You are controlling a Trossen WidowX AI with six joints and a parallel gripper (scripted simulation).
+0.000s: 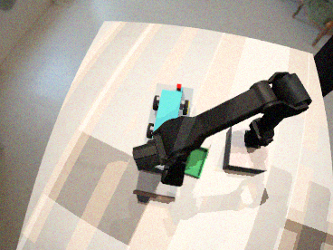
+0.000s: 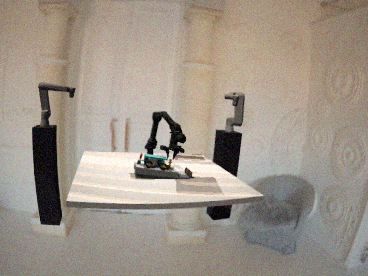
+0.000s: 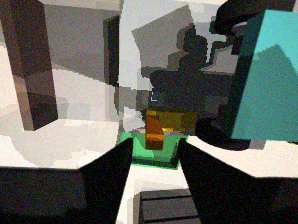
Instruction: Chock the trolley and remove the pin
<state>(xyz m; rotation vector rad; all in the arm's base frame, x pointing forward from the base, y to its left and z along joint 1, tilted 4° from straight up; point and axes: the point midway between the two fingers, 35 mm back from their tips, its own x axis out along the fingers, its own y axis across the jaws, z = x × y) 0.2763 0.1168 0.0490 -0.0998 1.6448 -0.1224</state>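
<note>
My gripper tip is 4 cm above the yellow chock and 2 cm to the left of it. Also, from my gripper tip: teal trolley 13 cm to the right, 5 cm ahead, 1 cm below; then green tray 13 cm below, 7 cm behind, 2 cm to the right; then dark bar 14 cm to the left, 9 cm below, 6 cm ahead.
</note>
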